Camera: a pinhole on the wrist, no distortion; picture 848 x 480 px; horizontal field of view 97.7 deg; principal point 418.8 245.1 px. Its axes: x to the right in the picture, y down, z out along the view. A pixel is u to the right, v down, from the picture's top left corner.
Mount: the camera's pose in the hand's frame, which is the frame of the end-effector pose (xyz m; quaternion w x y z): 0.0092 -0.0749 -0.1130 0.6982 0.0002 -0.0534 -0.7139
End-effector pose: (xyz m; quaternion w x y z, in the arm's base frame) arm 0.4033 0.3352 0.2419 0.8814 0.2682 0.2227 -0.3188
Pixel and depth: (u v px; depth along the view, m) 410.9 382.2 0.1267
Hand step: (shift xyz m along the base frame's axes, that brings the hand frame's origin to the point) -0.0072 -0.0721 -0.0348
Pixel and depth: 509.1 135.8 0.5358
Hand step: -0.1512 -0.2770 0.3706
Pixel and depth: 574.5 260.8 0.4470
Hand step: -0.0859 -0.3580 0.1926
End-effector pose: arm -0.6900 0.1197 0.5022 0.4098 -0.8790 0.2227 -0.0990
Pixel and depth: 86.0 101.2 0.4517
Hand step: -0.1765 0.0799 -0.4677
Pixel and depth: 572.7 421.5 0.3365
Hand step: 0.2702 0.2072 -0.0120
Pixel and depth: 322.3 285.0 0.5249
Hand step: 0.1388 0.2020 -0.3366
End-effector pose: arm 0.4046 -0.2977 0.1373 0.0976 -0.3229 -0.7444 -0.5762
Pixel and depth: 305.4 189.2 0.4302
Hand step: 0.1868 0.2567 -0.0670
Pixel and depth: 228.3 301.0 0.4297
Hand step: 0.1371 0.3188 0.0689
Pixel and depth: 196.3 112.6 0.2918
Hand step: 0.1957 0.1182 -0.0090
